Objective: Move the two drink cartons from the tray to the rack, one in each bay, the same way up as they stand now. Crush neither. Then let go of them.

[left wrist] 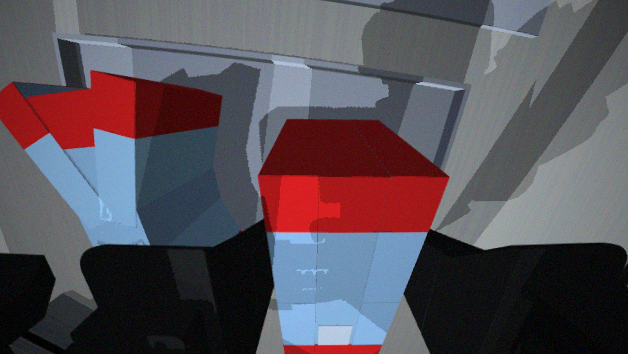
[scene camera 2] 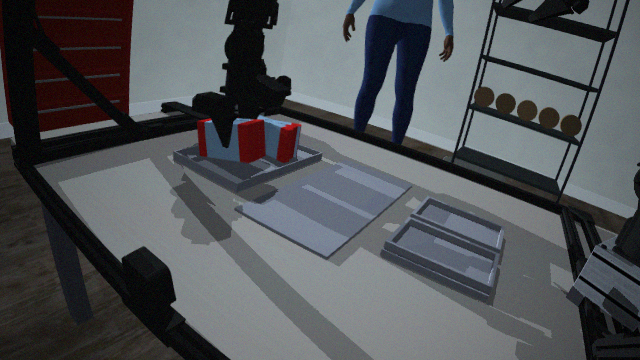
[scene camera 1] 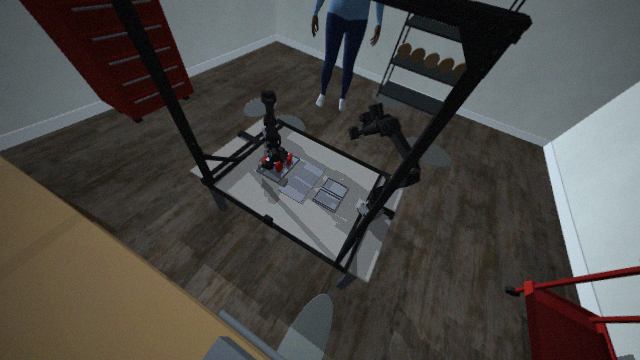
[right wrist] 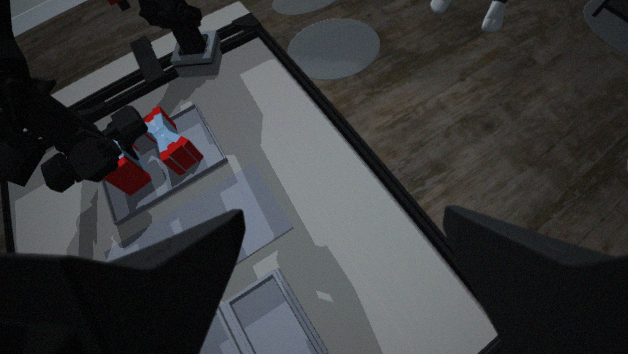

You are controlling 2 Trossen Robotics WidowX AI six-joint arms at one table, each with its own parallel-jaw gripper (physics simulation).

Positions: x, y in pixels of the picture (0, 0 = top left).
Labels:
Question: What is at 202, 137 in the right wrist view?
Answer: A grey tray.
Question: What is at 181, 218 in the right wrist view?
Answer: A flat grey mat.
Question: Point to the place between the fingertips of my right gripper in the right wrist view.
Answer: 343, 218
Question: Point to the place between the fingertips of my left gripper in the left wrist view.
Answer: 331, 216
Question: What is my right gripper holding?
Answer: Nothing.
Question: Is my right gripper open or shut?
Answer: Open.

